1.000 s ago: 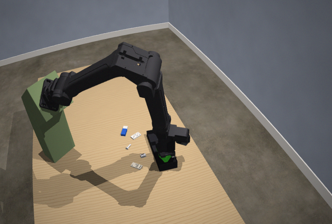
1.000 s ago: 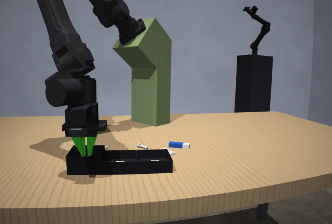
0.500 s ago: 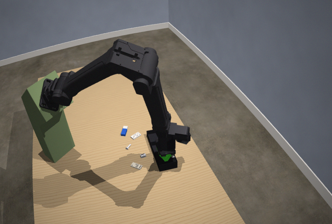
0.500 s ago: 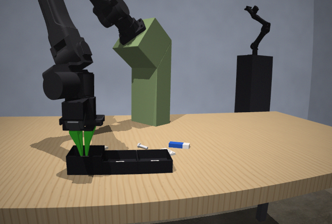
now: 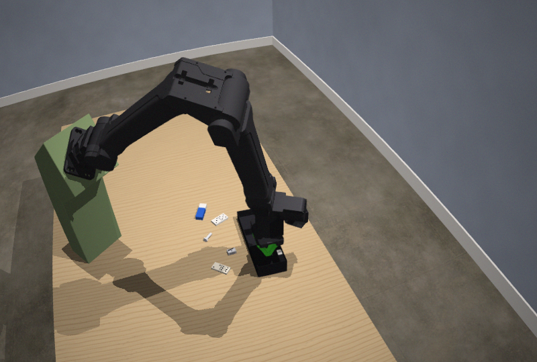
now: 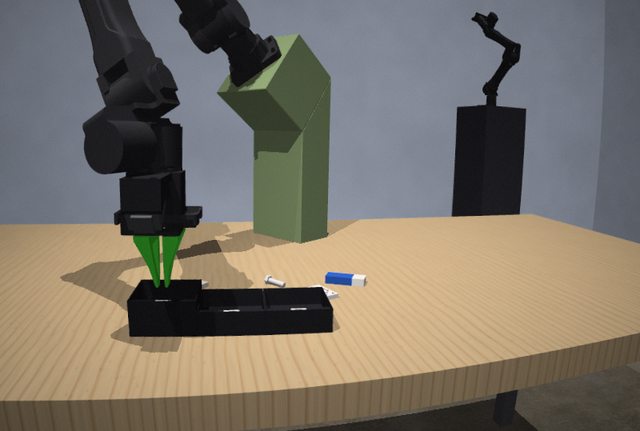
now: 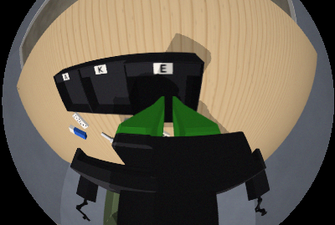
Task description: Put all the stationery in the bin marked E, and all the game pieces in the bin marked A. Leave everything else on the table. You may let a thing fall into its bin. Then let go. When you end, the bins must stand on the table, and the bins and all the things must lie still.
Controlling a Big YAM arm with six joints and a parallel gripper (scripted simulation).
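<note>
Right now my hand is 90 mm to the right of the joined black bins, 40 mm above it and 20 mm short of it. From my hand the other things lie so: grey bolt 170 mm to the left, 120 mm behind, 50 mm below; white domino 130 mm behind, 50 mm below, 40 mm to the left; blue-and-white eraser 300 mm to the left, 100 mm behind, 50 mm below.
</note>
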